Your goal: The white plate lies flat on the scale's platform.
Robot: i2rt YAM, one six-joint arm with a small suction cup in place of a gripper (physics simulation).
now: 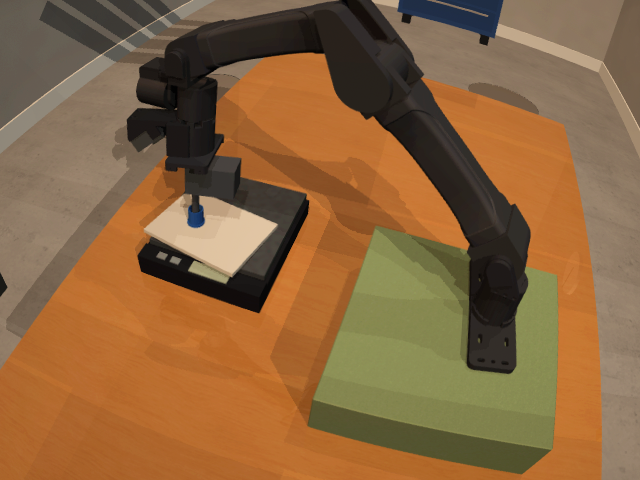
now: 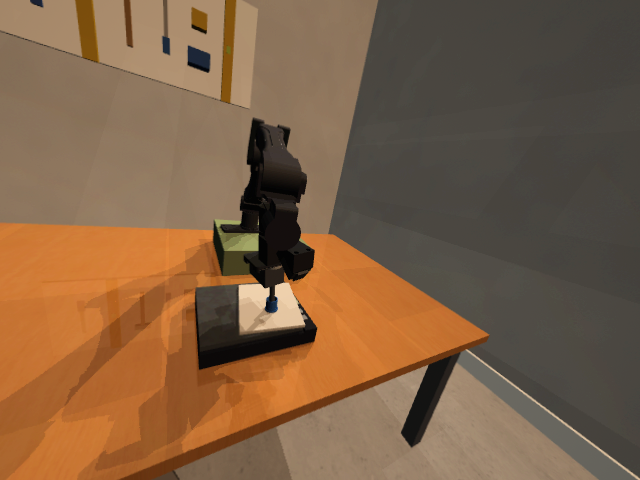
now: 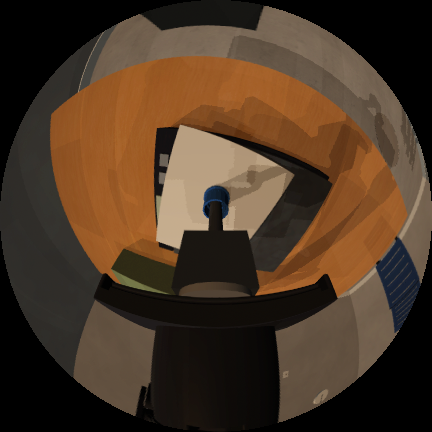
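Where they show: hand at its tool point: (image 1: 196, 227) (image 2: 271, 312) (image 3: 215, 192); arm's base at its link origin: (image 1: 491, 313) (image 2: 248, 230).
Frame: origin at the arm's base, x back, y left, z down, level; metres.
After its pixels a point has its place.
Note:
The white plate (image 1: 227, 242) @(y -0.064, x -0.395, z 0.034 m) (image 2: 283, 320) @(y -0.085, x -0.506, z 0.034 m) (image 3: 189, 169) @(y -0.062, x -0.489, z 0.033 m) is a thin flat square. My suction cup (image 1: 196, 216) (image 2: 270, 306) (image 3: 216, 199) presses on its top and holds it level, close over the black scale (image 1: 279, 207) @(y -0.176, x -0.343, z 0.046 m) (image 2: 216, 310) @(y -0.198, x -0.413, z 0.046 m) (image 3: 289, 217) @(y -0.196, x -0.441, z 0.046 m). The plate covers the end of the platform nearest the scale's buttons (image 1: 168, 257) @(y -0.023, x -0.482, z 0.053 m) and part of its display (image 1: 209, 271) @(y -0.014, x -0.408, z 0.051 m), and one corner juts past the scale's edge. I cannot tell whether the plate touches the platform. The other part of the dark platform is bare.
The arm's base stands on a green block (image 1: 413, 335) @(y 0.059, x -0.111, z 0.003 m) (image 2: 230, 248) @(y -0.112, x -0.171, z 0.004 m) to the right of the scale. The orange table (image 1: 154, 387) @(y 0.183, x -0.432, z 0.091 m) (image 2: 361, 320) @(y 0.159, x -0.517, z 0.091 m) ends close beyond the scale's left side. A blue cabinet (image 1: 450, 12) (image 3: 398, 278) stands on the floor.

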